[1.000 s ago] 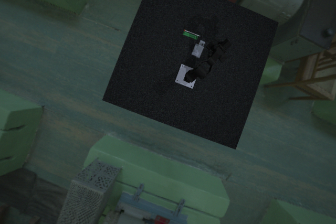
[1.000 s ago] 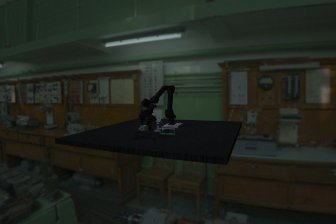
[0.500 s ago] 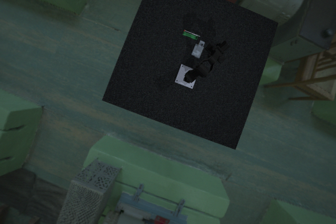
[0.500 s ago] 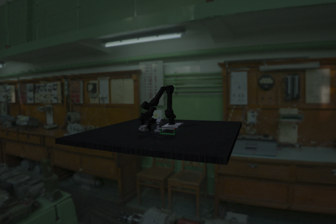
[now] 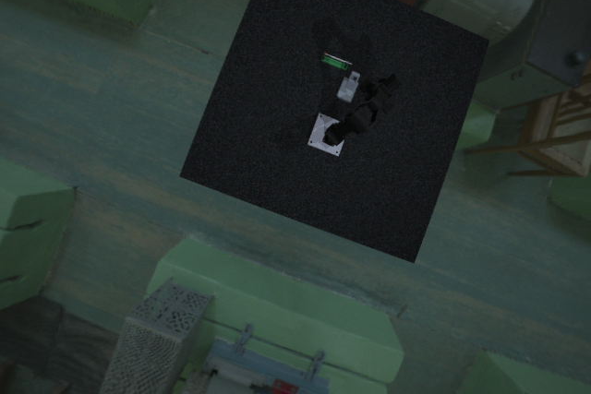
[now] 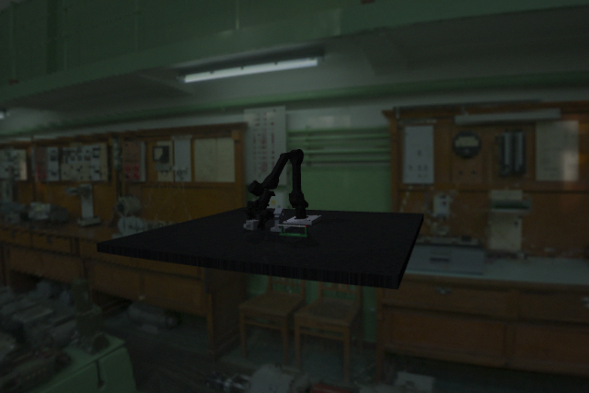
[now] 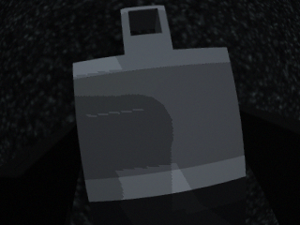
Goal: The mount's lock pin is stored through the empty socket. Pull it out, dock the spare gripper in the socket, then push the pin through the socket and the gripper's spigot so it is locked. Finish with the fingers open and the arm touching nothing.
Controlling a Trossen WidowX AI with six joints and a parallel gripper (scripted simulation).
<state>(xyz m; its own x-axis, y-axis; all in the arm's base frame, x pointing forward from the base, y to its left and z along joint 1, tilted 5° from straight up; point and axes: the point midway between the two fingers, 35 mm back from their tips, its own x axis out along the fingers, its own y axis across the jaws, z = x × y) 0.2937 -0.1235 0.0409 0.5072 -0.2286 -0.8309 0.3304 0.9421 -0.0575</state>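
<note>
My gripper tip is 10 mm below the spare gripper. From my gripper tip the other things lie so: green bracket: 60 mm ahead, 270 mm to the left, 20 mm above; then mount: 20 mm behind, 150 mm to the left, 50 mm above.
</note>
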